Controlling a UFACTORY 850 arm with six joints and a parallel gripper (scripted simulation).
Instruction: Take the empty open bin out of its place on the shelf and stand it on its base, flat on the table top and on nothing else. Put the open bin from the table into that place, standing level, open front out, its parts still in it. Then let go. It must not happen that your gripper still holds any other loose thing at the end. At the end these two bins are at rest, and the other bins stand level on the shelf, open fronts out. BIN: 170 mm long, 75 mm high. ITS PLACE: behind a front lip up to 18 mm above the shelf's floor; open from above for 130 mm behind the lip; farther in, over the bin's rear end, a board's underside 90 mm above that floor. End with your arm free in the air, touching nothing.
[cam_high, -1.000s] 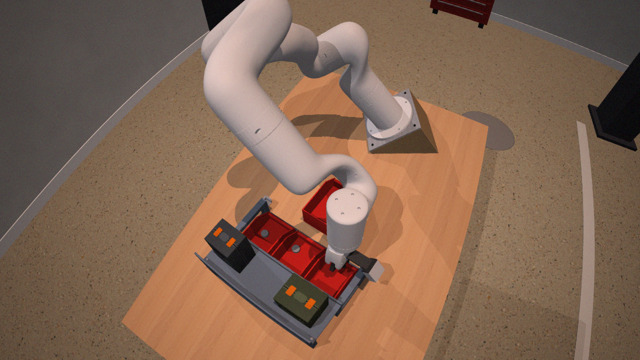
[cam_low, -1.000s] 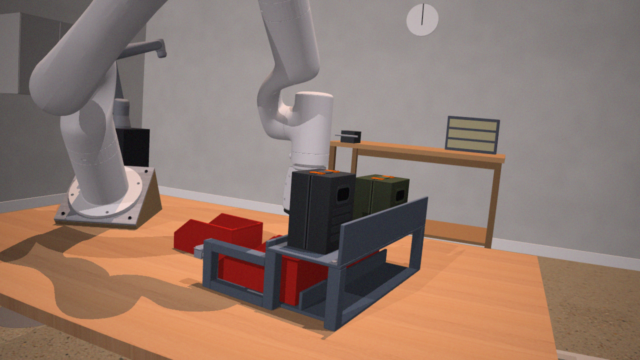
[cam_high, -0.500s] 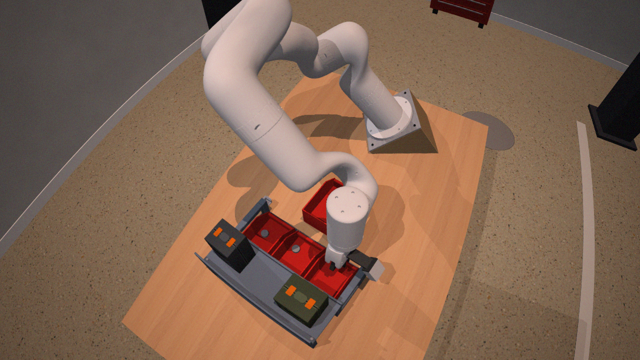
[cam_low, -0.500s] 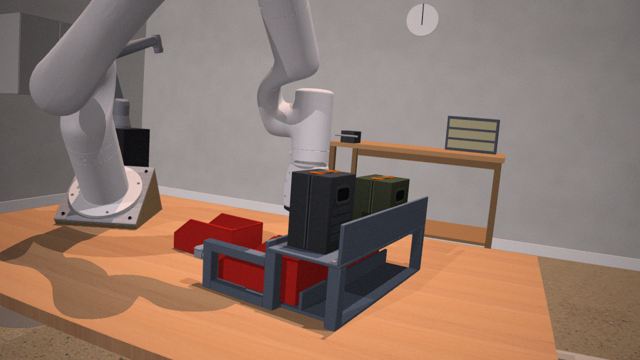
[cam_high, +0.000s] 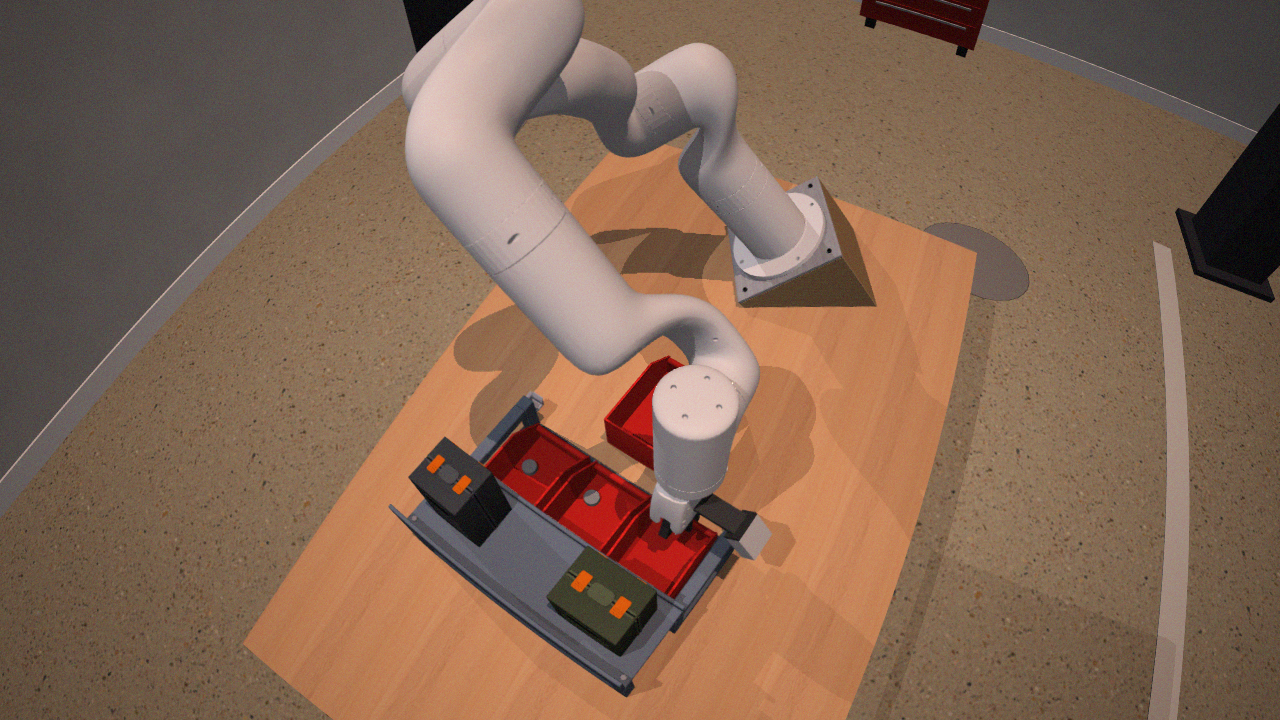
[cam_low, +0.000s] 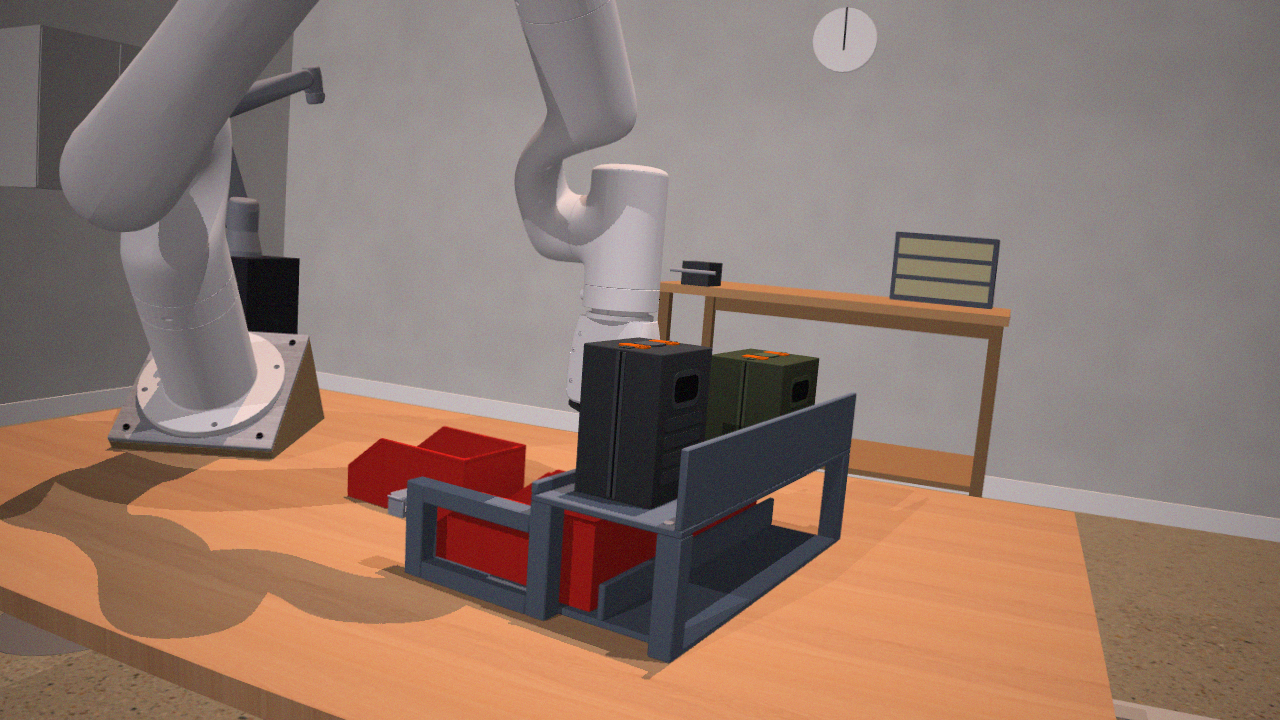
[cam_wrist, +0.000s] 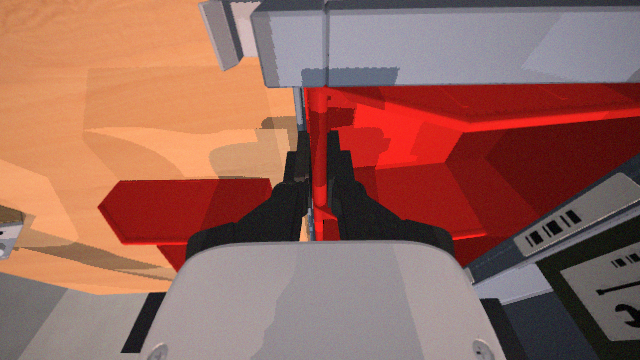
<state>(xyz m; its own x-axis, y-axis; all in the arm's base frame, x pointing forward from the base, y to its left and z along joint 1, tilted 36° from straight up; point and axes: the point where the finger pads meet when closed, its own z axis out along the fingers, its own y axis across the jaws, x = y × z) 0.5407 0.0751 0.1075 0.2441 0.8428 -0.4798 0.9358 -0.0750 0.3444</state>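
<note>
Right now the shelf front lip is 10 cm to the right of my hand, 6 cm below it and 4 cm behind it. The rest, counted from my hand: grey back panel 21 cm ahead, 17 cm to the right, 7 cm above; then black case 27 cm to the right, 11 cm ahead, 10 cm above; then green case 17 cm ahead, 8 cm above, 4 cm to the right.
</note>
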